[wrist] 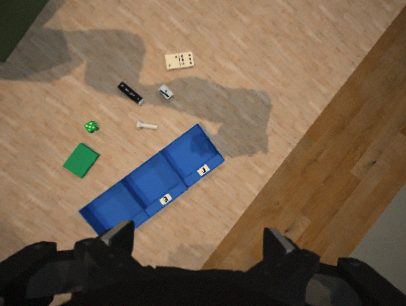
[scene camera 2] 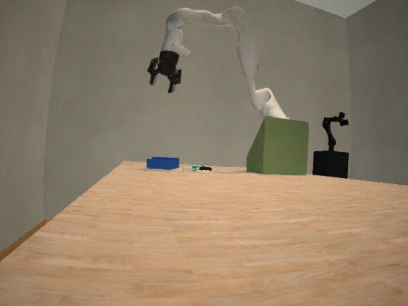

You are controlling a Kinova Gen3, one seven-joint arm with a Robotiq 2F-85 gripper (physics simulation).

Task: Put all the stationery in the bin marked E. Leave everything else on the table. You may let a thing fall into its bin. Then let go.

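Places are measured from the arm's base along level axes (x ahead, y left, z up), in centimetres.
Pixels of known places: gripper, between the fingertips: (wrist: 198, 238) (scene camera 2: 161, 89); arm's base, origin of its link: (scene camera 2: 285, 137).
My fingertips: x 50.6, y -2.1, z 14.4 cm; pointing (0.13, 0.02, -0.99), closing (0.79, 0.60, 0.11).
Ahead of a thing's pixels: the offset from my fingertips to its top centre. "*": to the spot under its first point.
A small silver sharpener-like block @[dx -12.6, dy +9.3, dz -28.0 cm] (wrist: 166, 92) with a dark slanted mark lies on the table in the wrist view. A black stick @[dx -16.9, dy +5.1, dz -27.7 cm] (wrist: 130, 93) with pale lettering and a silvery end lies just left of it. A flat green block @[dx -16.3, dy -9.9, dz -28.1 cm] (wrist: 81, 160) lies left of the blue three-compartment bin @[dx -3.5, dy -4.7, dz -25.2 cm] (wrist: 187, 189) (scene camera 2: 163, 163). The label E @[* dx -0.3, dy -5.5, dz -25.6 cm] (wrist: 165, 199) is on the middle compartment, and the label F @[* dx +1.7, dy +2.7, dz -26.3 cm] (wrist: 203, 170) is on the upper right one. The third label is hidden by a finger. The compartments look empty. My gripper (scene camera 2: 162, 88) (wrist: 198, 238) is open and empty, high above the table.
A white bolt-like piece @[dx -11.3, dy +2.4, dz -27.8 cm] (wrist: 147, 125) lies near the bin's upper side. A green die @[dx -18.5, dy -4.0, dz -27.5 cm] (wrist: 91, 126) lies above the green block, and a cream domino @[dx -14.3, dy +15.4, dz -28.4 cm] (wrist: 179, 60) lies farther up. A large green block (scene camera 2: 285, 147) stands at the arm's base. The table edge runs right of the bin.
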